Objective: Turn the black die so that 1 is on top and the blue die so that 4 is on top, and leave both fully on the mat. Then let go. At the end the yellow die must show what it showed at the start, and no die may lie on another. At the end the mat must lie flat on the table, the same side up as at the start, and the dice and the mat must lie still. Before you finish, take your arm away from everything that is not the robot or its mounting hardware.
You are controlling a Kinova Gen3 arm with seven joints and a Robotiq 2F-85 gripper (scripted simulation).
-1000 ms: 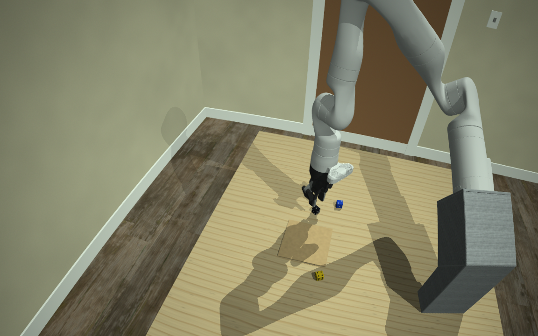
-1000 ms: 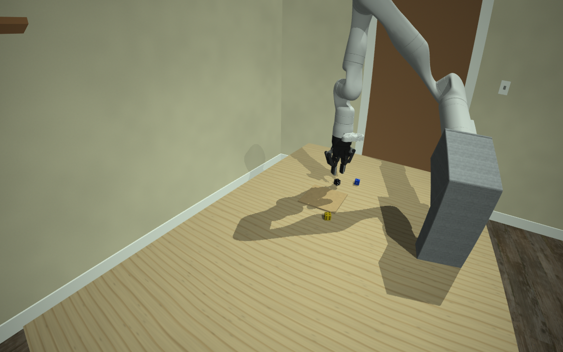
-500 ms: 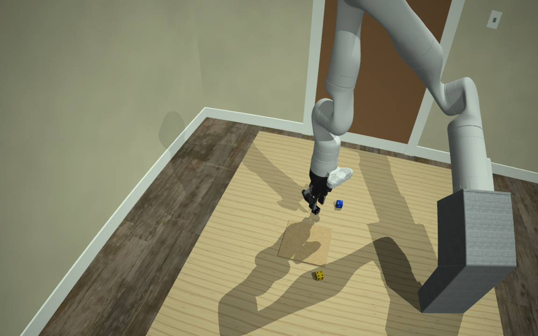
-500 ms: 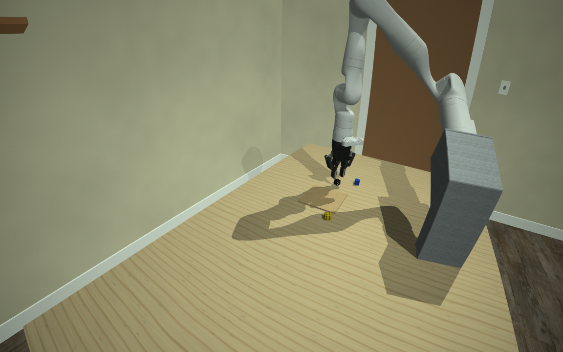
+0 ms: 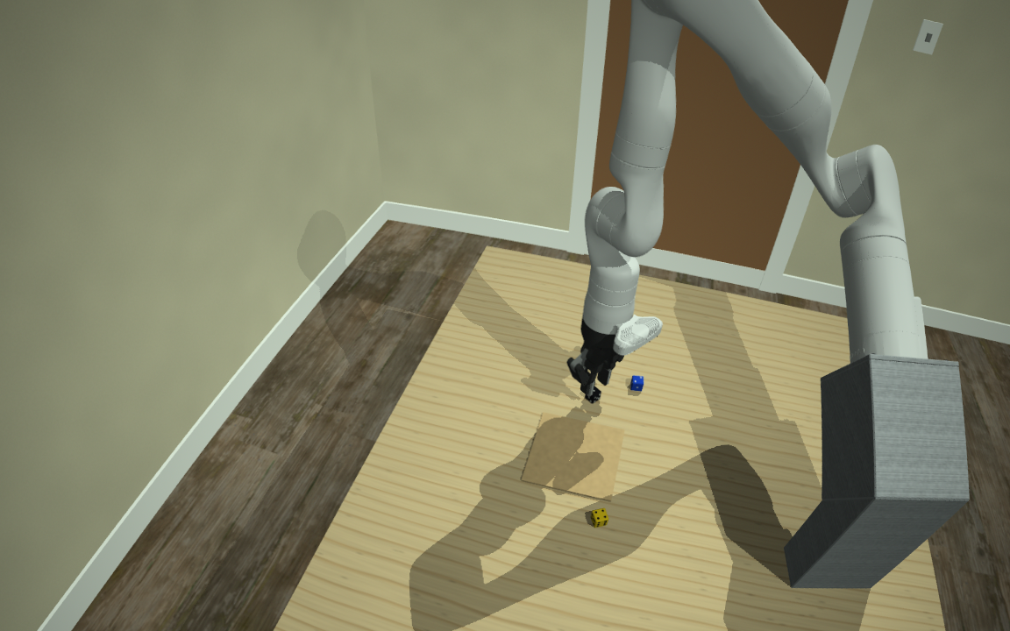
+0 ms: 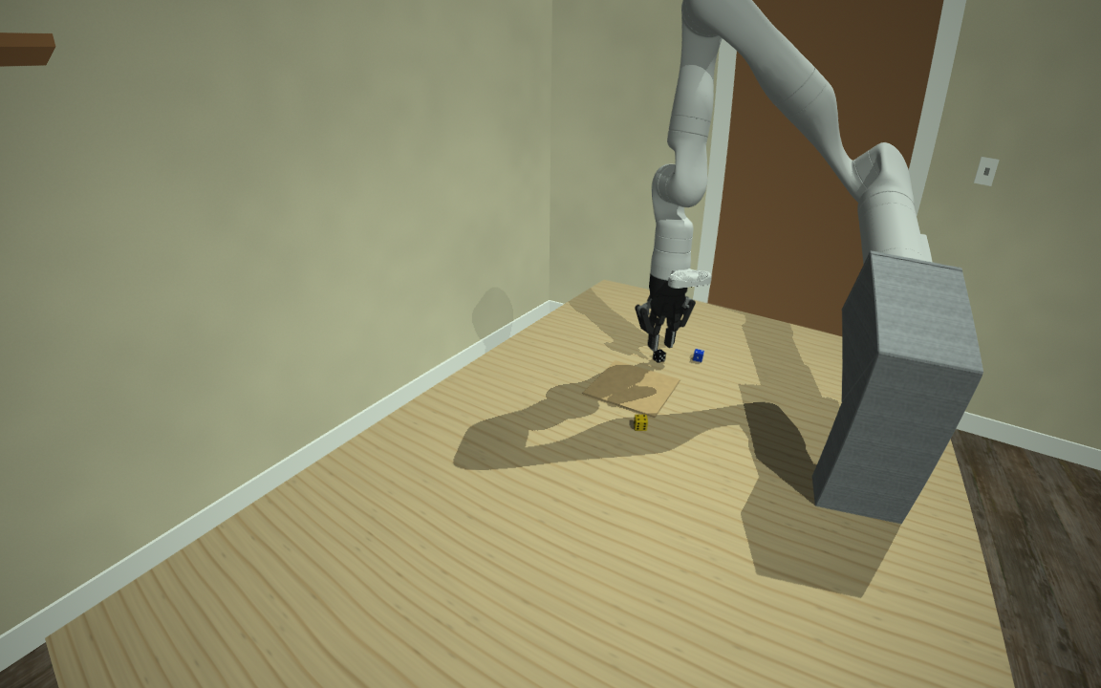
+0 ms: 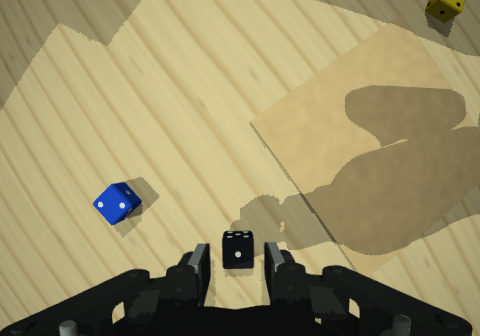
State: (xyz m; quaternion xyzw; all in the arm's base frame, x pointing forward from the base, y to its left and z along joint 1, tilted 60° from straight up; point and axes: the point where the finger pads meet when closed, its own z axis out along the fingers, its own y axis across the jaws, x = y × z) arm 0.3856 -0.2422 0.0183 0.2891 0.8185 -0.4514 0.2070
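The black die lies 40 mm below my hand. Also, from my hand: yellow die 30 mm behind, 240 mm to the left, 40 mm below; then tan mat 20 mm ahead, 130 mm to the left, 40 mm below; then blue die 80 mm behind, 40 mm to the right, 40 mm below.
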